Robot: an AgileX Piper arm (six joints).
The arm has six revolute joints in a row. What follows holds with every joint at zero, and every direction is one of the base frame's.
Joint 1 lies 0.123 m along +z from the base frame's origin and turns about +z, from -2.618 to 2.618 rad.
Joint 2 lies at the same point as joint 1 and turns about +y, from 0 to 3.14 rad.
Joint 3 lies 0.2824 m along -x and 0.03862 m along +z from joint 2 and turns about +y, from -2.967 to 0 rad.
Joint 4 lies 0.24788 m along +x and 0.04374 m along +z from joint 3 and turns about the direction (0.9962, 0, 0.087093), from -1.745 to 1.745 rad.
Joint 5 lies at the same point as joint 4 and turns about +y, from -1.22 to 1.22 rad.
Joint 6 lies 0.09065 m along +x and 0.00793 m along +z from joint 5 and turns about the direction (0.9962, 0, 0.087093), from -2.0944 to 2.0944 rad.
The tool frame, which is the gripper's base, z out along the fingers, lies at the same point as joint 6; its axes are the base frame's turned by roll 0, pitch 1.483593 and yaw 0 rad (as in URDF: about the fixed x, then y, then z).
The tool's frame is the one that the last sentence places.
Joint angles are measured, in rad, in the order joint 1, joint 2, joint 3, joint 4, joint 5, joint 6. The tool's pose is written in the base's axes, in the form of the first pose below.
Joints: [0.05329, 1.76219, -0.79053, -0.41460, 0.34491, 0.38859]
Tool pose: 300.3 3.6 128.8 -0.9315 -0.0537 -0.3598 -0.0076 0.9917 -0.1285
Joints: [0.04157, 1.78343, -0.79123, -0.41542, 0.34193, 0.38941]
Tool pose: 300.8 0.2 122.6 -0.9382 -0.0434 -0.3433 0.0012 0.9917 -0.1286
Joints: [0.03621, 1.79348, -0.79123, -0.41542, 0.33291, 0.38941]
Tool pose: 301.5 -1.1 119.8 -0.9390 -0.0395 -0.3416 0.0040 0.9920 -0.1258
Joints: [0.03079, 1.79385, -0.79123, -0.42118, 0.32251, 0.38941]
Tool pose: 302.3 -2.5 120.0 -0.9358 -0.0411 -0.3502 0.0034 0.9921 -0.1256
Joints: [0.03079, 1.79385, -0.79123, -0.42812, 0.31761, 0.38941]
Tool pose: 302.8 -2.5 120.2 -0.9339 -0.0483 -0.3543 -0.0027 0.9918 -0.1281
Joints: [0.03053, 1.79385, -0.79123, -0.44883, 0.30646, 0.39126]
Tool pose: 303.9 -2.6 120.6 -0.9291 -0.0672 -0.3637 -0.0184 0.9905 -0.1360
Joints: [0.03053, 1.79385, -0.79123, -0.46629, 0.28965, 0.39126]
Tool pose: 305.3 -2.4 121.2 -0.9220 -0.0858 -0.3775 -0.0345 0.9895 -0.1407
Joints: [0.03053, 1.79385, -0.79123, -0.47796, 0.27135, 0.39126]
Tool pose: 306.8 -1.9 121.8 -0.9144 -0.0990 -0.3924 -0.0464 0.9889 -0.1414
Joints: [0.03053, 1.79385, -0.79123, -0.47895, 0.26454, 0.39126]
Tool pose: 307.4 -1.6 122.0 -0.9118 -0.1006 -0.3981 -0.0482 0.9890 -0.1396
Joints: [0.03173, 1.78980, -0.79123, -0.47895, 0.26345, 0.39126]
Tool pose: 307.5 -1.2 123.2 -0.9097 -0.1018 -0.4027 -0.0490 0.9890 -0.1393
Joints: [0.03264, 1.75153, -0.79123, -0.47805, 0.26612, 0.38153]
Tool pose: 307.0 -1.0 134.9 -0.8942 -0.1106 -0.4338 -0.0521 0.9881 -0.1444
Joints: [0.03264, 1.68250, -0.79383, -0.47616, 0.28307, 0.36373]
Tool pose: 304.9 -1.7 156.0 -0.8681 -0.1235 -0.4807 -0.0527 0.9860 -0.1582
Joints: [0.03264, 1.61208, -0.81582, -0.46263, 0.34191, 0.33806]
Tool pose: 302.4 -3.7 180.4 -0.8506 -0.1277 -0.5101 -0.0398 0.9829 -0.1797
